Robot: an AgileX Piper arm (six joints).
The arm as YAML. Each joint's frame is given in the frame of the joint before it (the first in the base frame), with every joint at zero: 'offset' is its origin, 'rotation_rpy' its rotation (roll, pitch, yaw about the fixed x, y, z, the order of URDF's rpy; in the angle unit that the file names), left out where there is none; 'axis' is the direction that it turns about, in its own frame. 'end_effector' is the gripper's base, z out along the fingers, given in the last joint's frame.
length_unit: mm
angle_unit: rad
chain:
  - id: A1
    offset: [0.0, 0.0, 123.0]
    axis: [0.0, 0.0, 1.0]
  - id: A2
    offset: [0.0, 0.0, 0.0]
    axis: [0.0, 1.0, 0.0]
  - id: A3
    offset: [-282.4, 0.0, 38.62]
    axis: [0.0, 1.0, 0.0]
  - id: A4
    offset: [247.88, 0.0, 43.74]
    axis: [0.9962, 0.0, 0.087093]
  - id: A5
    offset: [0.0, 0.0, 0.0]
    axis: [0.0, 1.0, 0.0]
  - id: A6
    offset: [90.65, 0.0, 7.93]
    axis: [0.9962, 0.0, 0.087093]
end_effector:
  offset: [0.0, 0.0, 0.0]
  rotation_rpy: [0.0, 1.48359, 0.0]
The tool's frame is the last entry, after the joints.
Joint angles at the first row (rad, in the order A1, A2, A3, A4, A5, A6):
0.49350 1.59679 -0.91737 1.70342 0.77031 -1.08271
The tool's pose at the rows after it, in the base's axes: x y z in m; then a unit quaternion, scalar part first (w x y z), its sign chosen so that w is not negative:
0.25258 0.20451 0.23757 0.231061 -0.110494 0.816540 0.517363
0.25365 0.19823 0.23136 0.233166 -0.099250 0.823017 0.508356
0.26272 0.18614 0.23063 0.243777 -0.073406 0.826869 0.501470
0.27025 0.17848 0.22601 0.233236 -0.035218 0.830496 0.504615
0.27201 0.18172 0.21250 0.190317 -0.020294 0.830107 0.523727
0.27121 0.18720 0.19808 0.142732 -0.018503 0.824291 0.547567
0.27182 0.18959 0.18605 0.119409 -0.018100 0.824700 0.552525
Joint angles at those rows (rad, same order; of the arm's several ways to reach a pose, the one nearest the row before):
0.49349 1.59904 -0.86273 1.73699 0.73927 -1.12550
0.47733 1.59904 -0.84048 1.74549 0.72683 -1.13896
0.43244 1.59903 -0.83863 1.74944 0.71793 -1.13070
0.39999 1.61563 -0.83860 1.75842 0.72313 -1.08476
0.39387 1.66817 -0.83858 1.75842 0.78865 -1.04548
0.39387 1.72835 -0.83863 1.75838 0.87796 -1.02749
0.39387 1.77169 -0.83862 1.75642 0.91282 -1.03188

